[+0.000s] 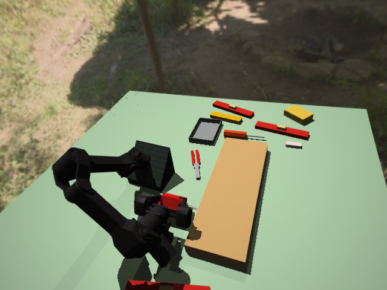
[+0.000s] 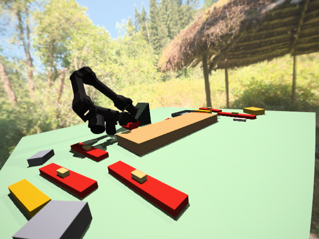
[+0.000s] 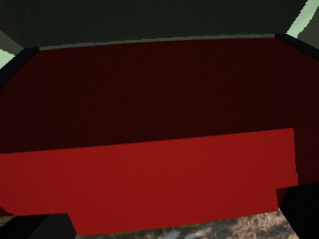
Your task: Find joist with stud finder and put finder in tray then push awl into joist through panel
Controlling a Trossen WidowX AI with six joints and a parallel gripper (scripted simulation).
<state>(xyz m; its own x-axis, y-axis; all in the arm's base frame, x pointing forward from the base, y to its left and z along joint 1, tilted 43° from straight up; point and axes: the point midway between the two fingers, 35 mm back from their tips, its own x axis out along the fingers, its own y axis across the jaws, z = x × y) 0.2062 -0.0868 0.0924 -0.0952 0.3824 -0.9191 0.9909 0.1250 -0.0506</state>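
Now: gripper tip 10 mm short of the red stud finder and 10 mm above it. Round my gripper tip: tray (90 mm behind, 440 mm to the left, 50 mm below); then awl (10 mm ahead, 30 mm to the left, 60 mm below); then grey block (60 mm ahead, 400 mm to the right, 50 mm below).
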